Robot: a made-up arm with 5 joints. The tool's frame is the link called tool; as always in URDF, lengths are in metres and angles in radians.
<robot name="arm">
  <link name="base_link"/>
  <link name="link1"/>
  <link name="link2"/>
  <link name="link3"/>
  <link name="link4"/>
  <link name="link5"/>
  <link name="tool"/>
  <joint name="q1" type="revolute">
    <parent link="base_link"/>
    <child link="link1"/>
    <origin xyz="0.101 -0.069 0.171" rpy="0 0 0"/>
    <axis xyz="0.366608 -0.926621 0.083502"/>
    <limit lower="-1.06" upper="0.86"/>
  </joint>
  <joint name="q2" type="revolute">
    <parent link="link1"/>
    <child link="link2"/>
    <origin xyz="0.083 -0.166 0.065" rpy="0 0 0"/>
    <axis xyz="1 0 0"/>
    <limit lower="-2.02" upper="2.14"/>
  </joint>
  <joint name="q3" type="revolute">
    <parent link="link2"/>
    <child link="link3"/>
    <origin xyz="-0.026 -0.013 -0.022" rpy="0 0 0"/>
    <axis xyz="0 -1 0"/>
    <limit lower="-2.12" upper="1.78"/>
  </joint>
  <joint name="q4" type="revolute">
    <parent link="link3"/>
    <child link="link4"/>
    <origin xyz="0.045 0.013 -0.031" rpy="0 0 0"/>
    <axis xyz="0 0 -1"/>
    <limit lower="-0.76" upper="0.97"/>
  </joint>
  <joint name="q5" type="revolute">
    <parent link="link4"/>
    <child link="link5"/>
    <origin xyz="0.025 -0.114 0.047" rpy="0 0 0"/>
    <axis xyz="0 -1 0"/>
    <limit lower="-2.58" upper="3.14"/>
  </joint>
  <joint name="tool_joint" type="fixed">
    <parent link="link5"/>
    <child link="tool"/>
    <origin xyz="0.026 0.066 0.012" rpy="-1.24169 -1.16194 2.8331"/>
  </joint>
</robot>
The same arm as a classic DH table. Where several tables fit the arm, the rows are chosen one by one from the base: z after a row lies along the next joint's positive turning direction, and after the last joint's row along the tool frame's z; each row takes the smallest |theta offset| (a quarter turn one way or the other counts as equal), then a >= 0, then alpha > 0; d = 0 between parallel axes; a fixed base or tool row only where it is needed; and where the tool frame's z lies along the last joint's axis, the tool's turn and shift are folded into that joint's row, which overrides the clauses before.
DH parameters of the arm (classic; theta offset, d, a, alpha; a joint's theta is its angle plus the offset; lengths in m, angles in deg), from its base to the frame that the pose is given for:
base (fixed): 21.59 0.1625 0.0685 85.21
q1: 88.11 0.2856 0.0498 68.49
q2: 5.15 -0.0104 -0.0220 -90.00
q3: -90.00 0.0000 0.0450 90.00
q4: 0.00 -0.0160 0.0250 -90.00
q5: 2.13 -0.0371 0.0264 -7.39
tool (fixed): 110.15 0.0858 0.0000 0.00
Joint limits (deg, base to tool): -60.73..49.27 -115.74..122.61 -121.47..101.99 -43.54..55.58 -147.82..179.91

